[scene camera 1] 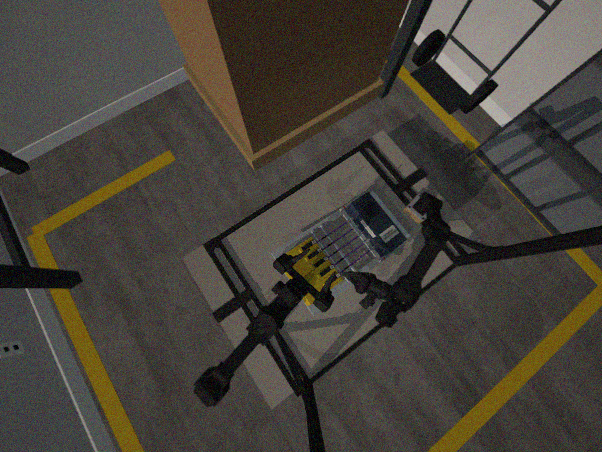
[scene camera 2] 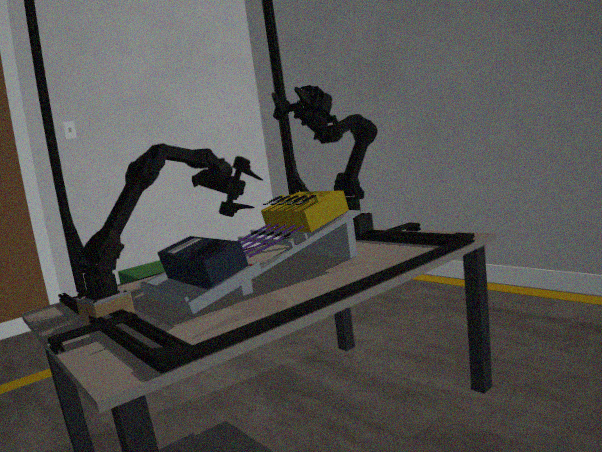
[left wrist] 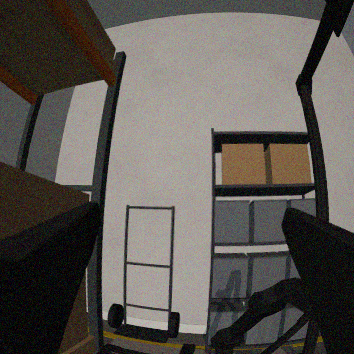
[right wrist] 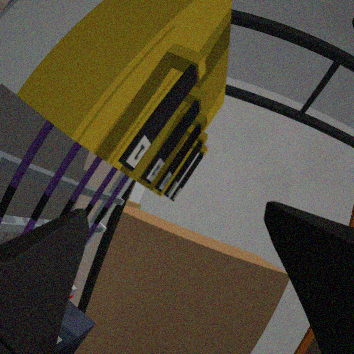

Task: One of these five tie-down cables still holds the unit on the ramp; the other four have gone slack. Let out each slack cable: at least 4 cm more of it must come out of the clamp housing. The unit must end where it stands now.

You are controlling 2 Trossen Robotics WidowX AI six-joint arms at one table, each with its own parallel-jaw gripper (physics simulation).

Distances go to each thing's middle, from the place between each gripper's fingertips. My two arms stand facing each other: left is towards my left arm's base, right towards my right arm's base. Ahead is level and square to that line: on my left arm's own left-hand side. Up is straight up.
I see the grey ramp [scene camera 1: 285,248] 150 mm below my right hand, 110 mm to the right of it and 80 mm ahead of it.
The grey ramp lies 450 mm below my left hand, 200 mm to the right of it and 10 mm ahead of it.
